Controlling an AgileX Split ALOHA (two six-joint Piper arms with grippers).
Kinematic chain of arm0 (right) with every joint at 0, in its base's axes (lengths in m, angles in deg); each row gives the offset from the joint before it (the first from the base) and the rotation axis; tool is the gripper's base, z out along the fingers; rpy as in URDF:
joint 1: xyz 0 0 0.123 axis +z
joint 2: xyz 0 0 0 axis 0.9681 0.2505 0
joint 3: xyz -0.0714 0.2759 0.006 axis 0.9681 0.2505 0
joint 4: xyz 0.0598 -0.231 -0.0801 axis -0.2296 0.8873 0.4
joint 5: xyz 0 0 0 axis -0.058 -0.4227 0.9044
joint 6: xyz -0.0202 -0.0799 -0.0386 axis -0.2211 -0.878 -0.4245
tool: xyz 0 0 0 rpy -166.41 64.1 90.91
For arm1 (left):
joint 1: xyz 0 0 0.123 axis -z
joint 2: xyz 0 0 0 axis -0.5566 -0.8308 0
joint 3: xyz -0.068 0.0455 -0.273 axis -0.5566 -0.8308 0
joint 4: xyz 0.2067 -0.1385 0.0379 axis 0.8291 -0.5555 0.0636
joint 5: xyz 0 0 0 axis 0.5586 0.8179 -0.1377
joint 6: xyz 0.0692 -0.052 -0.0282 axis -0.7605 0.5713 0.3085
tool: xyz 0 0 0 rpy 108.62 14.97 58.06
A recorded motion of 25 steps. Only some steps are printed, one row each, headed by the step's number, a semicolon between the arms.
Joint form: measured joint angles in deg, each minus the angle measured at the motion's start. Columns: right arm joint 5, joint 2, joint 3, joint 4, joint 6, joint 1; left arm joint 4, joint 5, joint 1, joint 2, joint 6, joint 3.
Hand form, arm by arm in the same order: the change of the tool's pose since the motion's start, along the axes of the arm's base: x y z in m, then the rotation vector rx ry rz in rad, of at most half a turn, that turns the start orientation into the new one. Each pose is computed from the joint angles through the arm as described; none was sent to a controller.
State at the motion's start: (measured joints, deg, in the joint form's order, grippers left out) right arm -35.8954 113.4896 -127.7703 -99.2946 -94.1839 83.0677; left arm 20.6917 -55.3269 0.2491 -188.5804 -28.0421 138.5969
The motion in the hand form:
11: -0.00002 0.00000 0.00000 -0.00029 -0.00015 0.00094; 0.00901 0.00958 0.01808 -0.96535 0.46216 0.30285
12: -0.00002 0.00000 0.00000 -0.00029 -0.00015 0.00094; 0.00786 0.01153 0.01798 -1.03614 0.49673 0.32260
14: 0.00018 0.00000 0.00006 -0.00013 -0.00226 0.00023; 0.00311 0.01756 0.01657 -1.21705 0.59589 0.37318
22: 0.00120 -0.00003 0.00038 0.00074 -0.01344 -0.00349; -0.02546 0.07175 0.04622 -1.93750 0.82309 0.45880
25: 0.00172 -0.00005 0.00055 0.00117 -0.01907 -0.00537; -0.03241 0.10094 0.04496 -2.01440 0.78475 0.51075
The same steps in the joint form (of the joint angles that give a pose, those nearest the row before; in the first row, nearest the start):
11: -0.01 0.00 0.00 0.00 -0.06 0.00; -18.54 -12.03 0.66 0.00 47.52 -0.31
12: -0.01 0.00 0.00 0.00 -0.06 0.00; -20.11 -12.87 0.80 0.20 50.97 -0.86
14: 0.12 0.00 0.00 0.00 -0.05 0.00; -23.79 -14.52 1.13 1.01 60.50 -2.75
22: 0.80 0.00 0.00 0.00 -0.06 0.00; -36.08 -19.15 -0.93 12.48 93.87 -12.69
25: 1.14 0.00 0.00 0.00 -0.06 0.00; -37.12 -19.67 -4.40 15.76 96.41 -16.98

